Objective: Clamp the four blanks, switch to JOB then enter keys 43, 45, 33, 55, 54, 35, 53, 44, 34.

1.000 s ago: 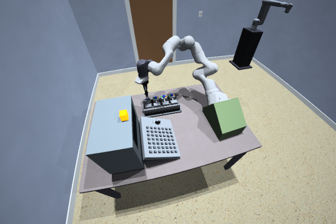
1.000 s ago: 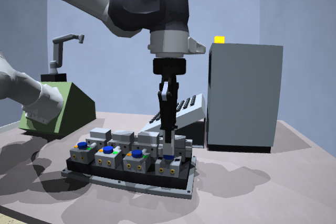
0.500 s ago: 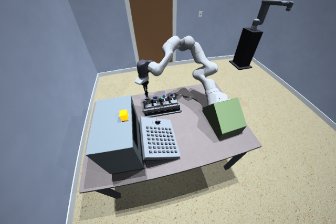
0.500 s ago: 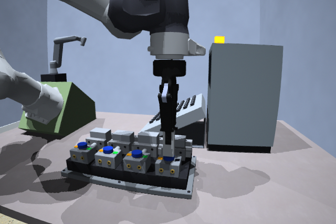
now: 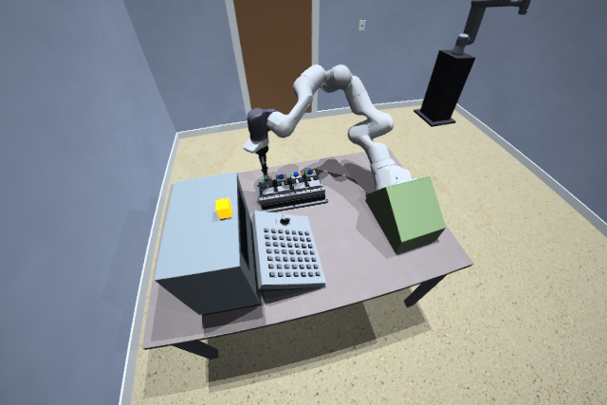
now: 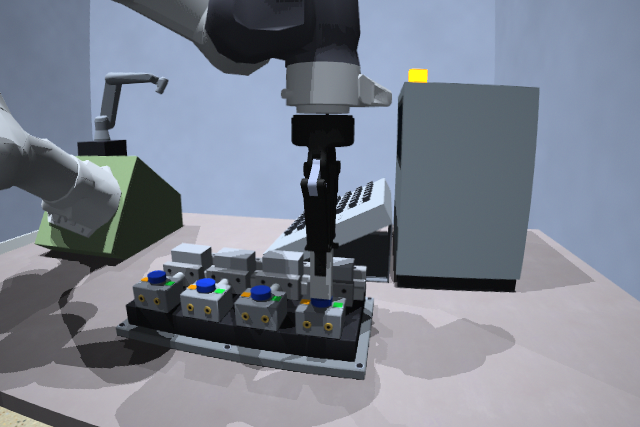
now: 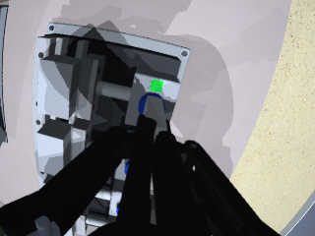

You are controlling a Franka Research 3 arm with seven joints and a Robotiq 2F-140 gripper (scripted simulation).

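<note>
My hand is 32 cm to the right of the selector knob, 4 cm past it and 1 cm above it. Also, from my hand: keypad 43 cm to the left, 6 cm below, 1 cm behind; then key 45 cm to the left, 7 cm behind, 4 cm below.
</note>
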